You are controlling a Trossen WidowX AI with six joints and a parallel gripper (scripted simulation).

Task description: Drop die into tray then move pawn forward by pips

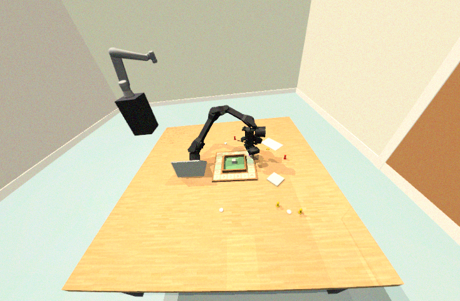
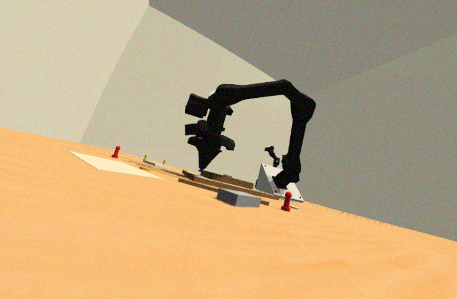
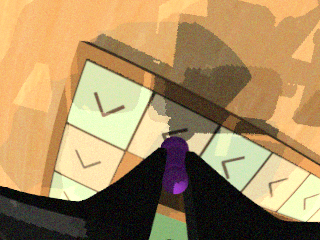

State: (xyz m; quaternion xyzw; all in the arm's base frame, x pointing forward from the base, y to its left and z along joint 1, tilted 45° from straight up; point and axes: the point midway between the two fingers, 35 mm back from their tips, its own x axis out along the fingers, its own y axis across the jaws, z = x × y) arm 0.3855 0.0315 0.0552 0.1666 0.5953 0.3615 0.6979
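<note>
The purple pawn is 10 mm above my gripper tip. Round my gripper tip: white sheet: 190 mm ahead, 150 mm to the left, 40 mm below; then white die: 120 mm behind, 50 mm to the right, 10 mm below; then green dice tray: 120 mm behind, 60 mm to the right, 30 mm below.
</note>
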